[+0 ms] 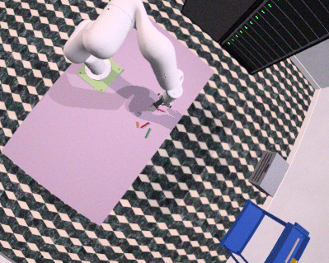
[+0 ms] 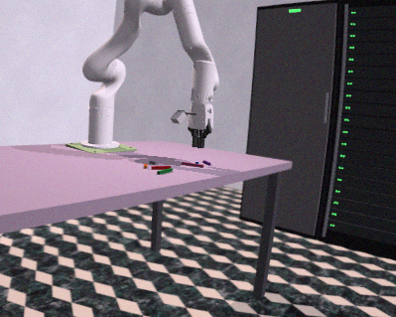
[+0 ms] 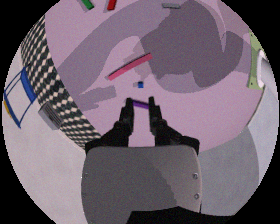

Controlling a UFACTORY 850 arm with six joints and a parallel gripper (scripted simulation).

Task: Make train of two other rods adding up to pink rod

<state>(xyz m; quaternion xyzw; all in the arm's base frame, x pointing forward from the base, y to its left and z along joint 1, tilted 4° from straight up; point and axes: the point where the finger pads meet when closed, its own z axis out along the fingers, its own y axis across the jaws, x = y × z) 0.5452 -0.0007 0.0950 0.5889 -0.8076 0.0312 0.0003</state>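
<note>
My hand is 80 mm above the small blue rod. The rest, counted from my hand: purple rod (80 mm below, 50 mm to the left, 20 mm ahead); then grey rod (140 mm to the right, 110 mm behind, 80 mm below); then pink rod (80 mm below, 40 mm to the right, 10 mm ahead).
</note>
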